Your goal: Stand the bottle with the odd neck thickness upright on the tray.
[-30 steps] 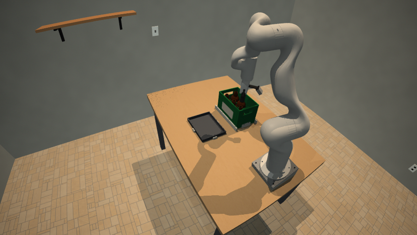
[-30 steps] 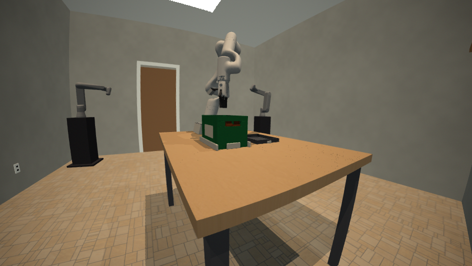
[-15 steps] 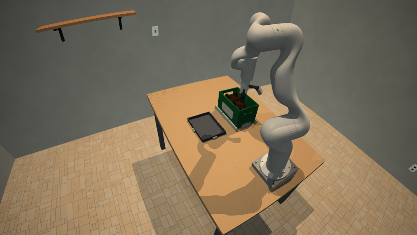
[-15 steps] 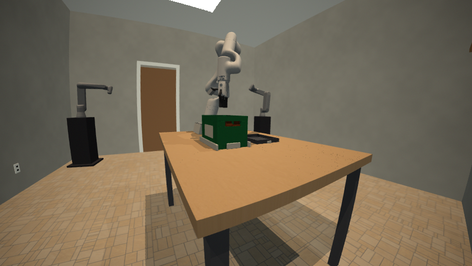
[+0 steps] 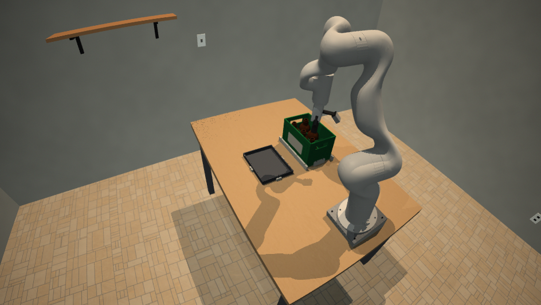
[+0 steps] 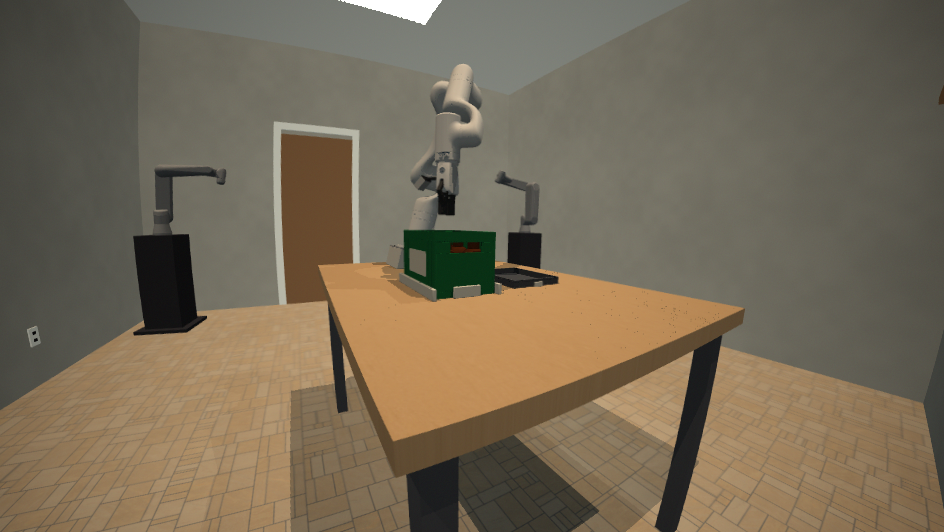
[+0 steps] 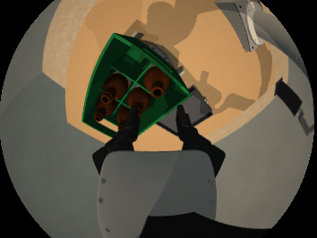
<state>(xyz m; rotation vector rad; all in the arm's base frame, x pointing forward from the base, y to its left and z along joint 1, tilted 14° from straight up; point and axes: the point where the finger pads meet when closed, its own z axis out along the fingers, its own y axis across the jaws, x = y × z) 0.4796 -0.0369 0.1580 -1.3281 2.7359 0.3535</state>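
Right now my hand is 160 mm above the brown bottle. Round my hand: black tray 40 mm ahead, 240 mm to the left, 230 mm below; green crate 90 mm ahead, 30 mm to the right, 160 mm below.
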